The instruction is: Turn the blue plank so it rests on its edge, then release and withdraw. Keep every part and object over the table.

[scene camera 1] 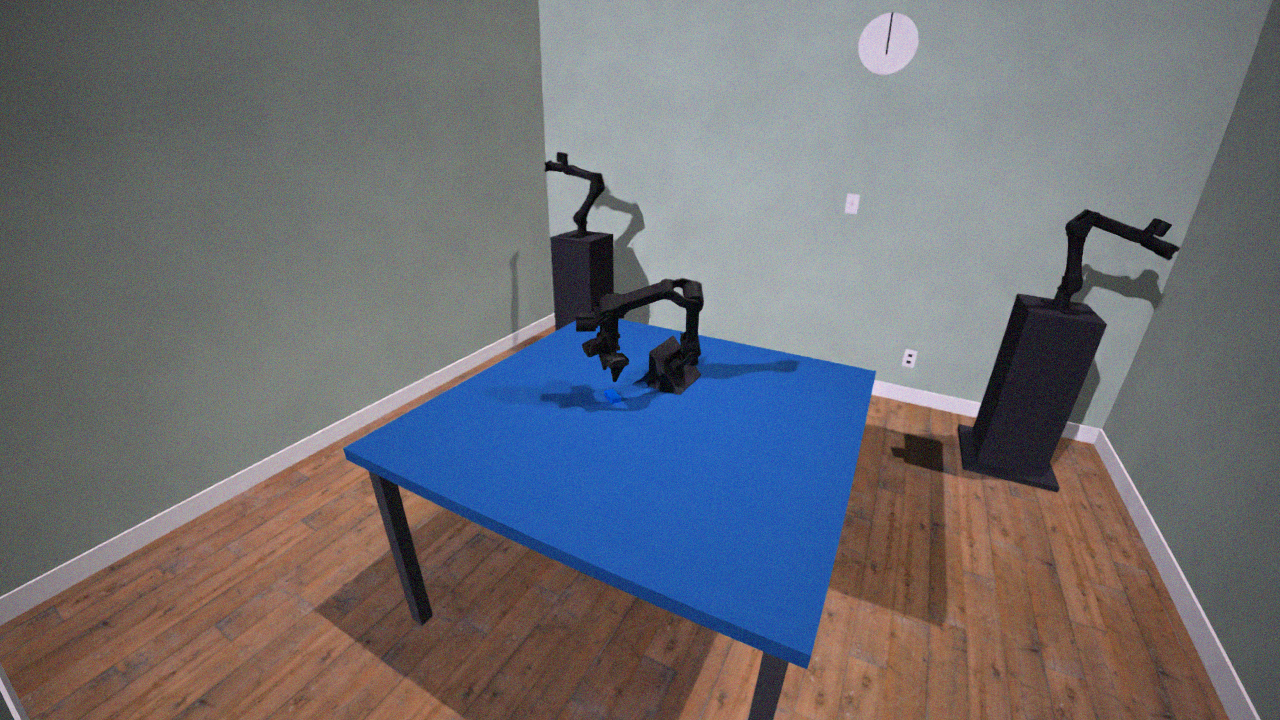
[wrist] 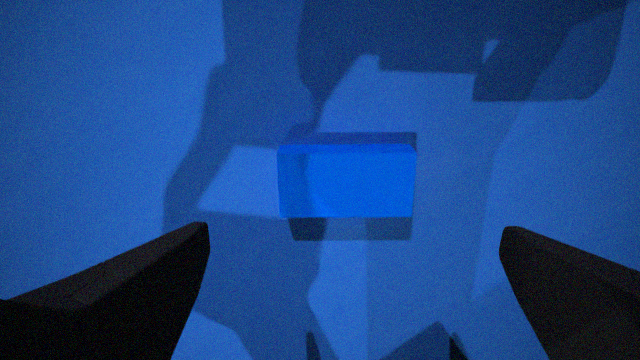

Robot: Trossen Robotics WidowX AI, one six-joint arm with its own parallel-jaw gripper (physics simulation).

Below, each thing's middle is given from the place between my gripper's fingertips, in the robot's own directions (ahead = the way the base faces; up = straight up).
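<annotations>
The blue plank (wrist: 375, 180) has my hand 10 mm past it, 10 mm to the right of it and 80 mm above it.
</annotations>
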